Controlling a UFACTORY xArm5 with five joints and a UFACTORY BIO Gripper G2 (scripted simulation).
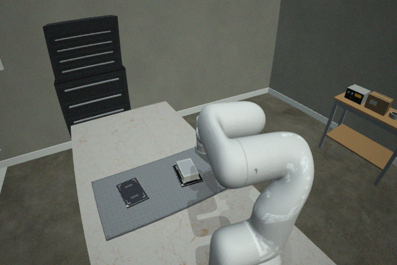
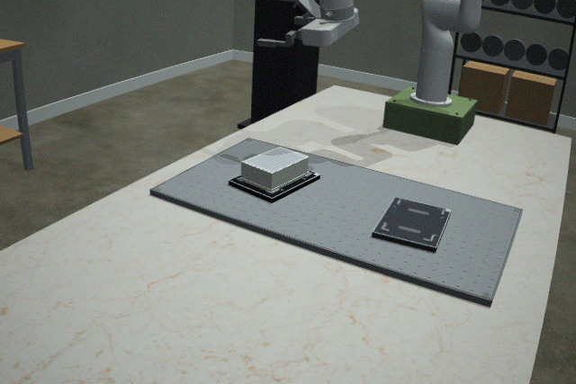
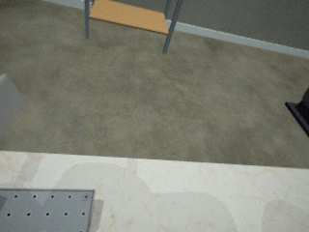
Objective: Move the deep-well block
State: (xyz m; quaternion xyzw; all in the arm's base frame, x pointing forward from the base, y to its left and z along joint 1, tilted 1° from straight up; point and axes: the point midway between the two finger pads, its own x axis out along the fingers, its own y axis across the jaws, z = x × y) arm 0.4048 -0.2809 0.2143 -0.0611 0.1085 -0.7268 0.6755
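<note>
Right now the white 96-well deep-well block is 250 mm below my hand, 230 mm ahead of it and 120 mm to the left of it. From my hand the other things lie so: plate nest N2 (430 mm to the left, 270 mm below, 250 mm ahead); black plate nest N1 (270 mm below, 230 mm ahead, 120 mm to the left).
</note>
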